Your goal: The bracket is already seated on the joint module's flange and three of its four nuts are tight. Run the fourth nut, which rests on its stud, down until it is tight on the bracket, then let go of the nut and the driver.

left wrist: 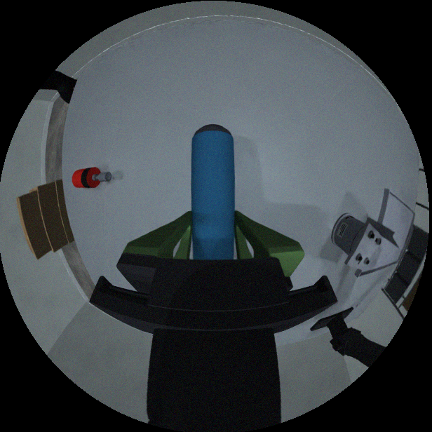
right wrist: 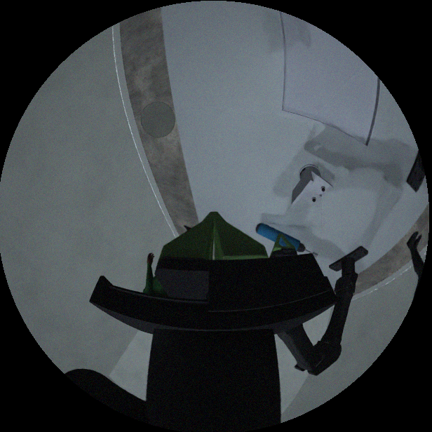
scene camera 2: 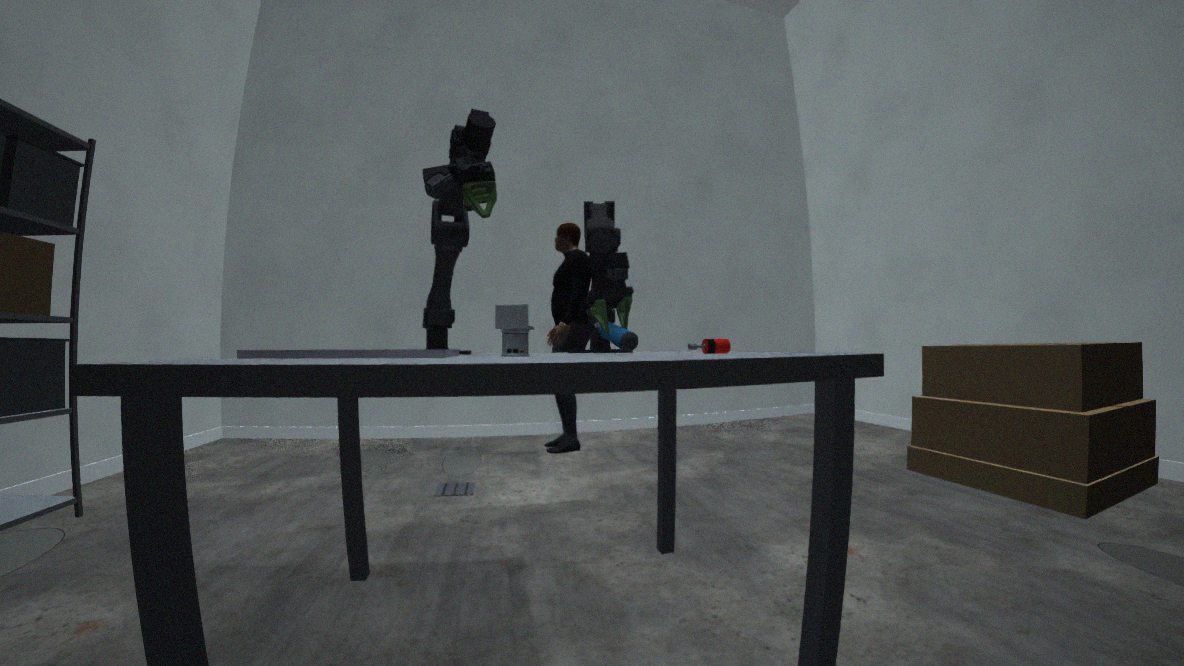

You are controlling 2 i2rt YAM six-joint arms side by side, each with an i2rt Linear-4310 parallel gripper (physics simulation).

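Seen in the pictures: left gripper, fingertip midpoint: (scene camera 2: pixel 616 333); right gripper, fingertip midpoint: (scene camera 2: pixel 486 216); left arm's base, origin of the base link: (scene camera 2: pixel 600 352).
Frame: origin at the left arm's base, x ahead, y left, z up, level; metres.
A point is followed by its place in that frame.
The joint module (scene camera 2: pixel 514 341) {x 0.419, y -0.196, z 0.032 m} (left wrist: pixel 347 235) (right wrist: pixel 306 179) stands on the table with the grey bracket (scene camera 2: pixel 511 316) {x 0.425, y -0.201, z 0.085 m} (left wrist: pixel 369 249) (right wrist: pixel 311 191) on it. Several dark nuts show on the bracket in the left wrist view; which are tight I cannot tell. My left gripper (scene camera 2: pixel 611 318) {x 0.366, y 0.026, z 0.048 m} (left wrist: pixel 212 216) (right wrist: pixel 278 237) is shut on the blue driver (scene camera 2: pixel 614 335) {x 0.408, y 0.018, z 0.043 m} (left wrist: pixel 213 175) (right wrist: pixel 276 236), held tilted low over the table, right of the module in scene camera 2 and apart from it. My right gripper (scene camera 2: pixel 485 213) {x 0.534, y -0.232, z 0.270 m} (right wrist: pixel 213 217) is shut and empty, high above the table.
A red tool with a black band (scene camera 2: pixel 716 345) {x 0.377, y 0.254, z 0.019 m} (left wrist: pixel 87 177) lies on the table (scene camera 2: pixel 778 365) {x 0.695, y 0.249, z -0.012 m}. A flat grey panel (scene camera 2: pixel 347 353) {x 0.554, y -0.502, z 0.009 m} (right wrist: pixel 330 75) lies on the other side. A person (scene camera 2: pixel 569 281) stands behind the table. Brown boxes (scene camera 2: pixel 1001 422) and a shelf unit (scene camera 2: pixel 81 273) flank it.
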